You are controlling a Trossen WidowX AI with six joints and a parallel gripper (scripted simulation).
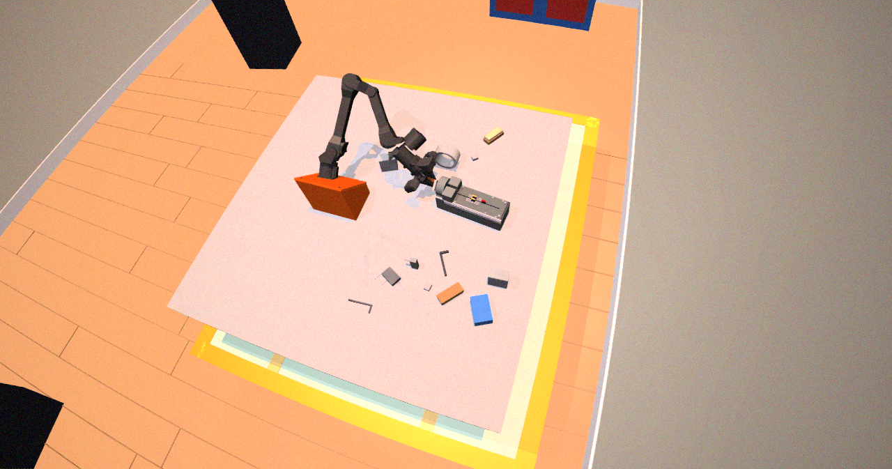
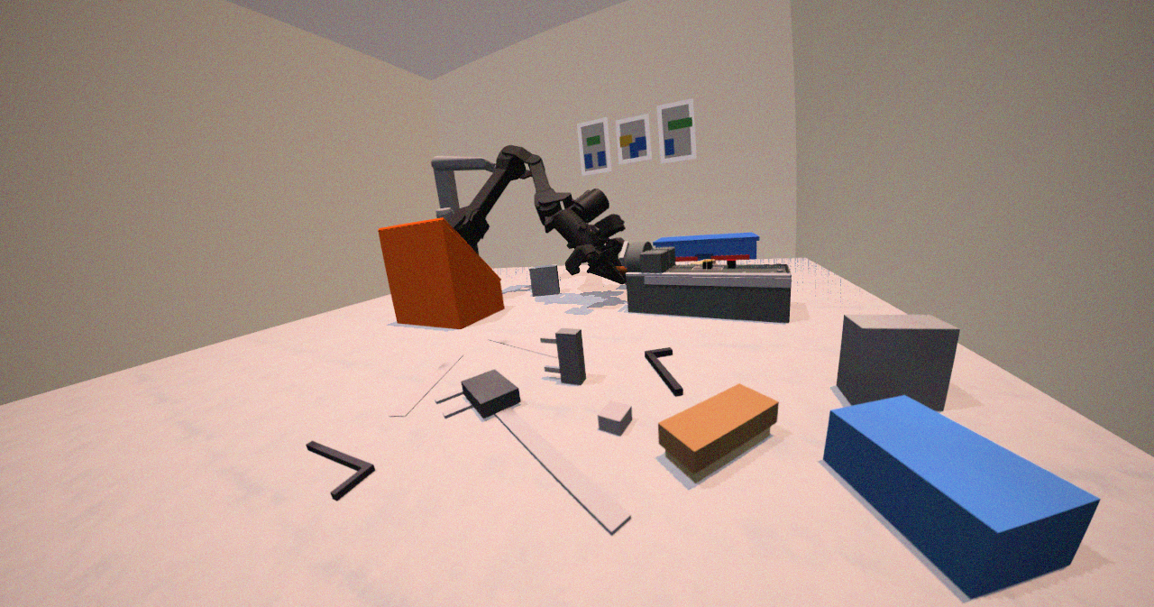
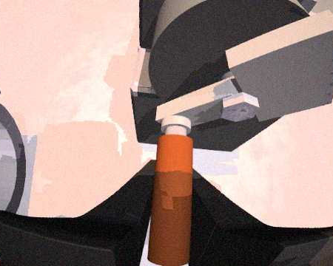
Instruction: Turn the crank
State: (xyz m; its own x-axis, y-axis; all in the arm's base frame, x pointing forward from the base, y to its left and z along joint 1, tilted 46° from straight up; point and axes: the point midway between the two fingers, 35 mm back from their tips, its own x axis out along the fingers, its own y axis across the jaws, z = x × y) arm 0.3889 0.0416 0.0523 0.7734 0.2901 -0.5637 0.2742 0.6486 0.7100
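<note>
Now: the crank handle 30 mm above my gripper tip and 20 mm behind it. The rest, counted from my gripper tip: red pointer (190 mm ahead, 80 mm to the right, 40 mm above); then blue block (450 mm to the right, 230 mm ahead, 20 mm below).
</note>
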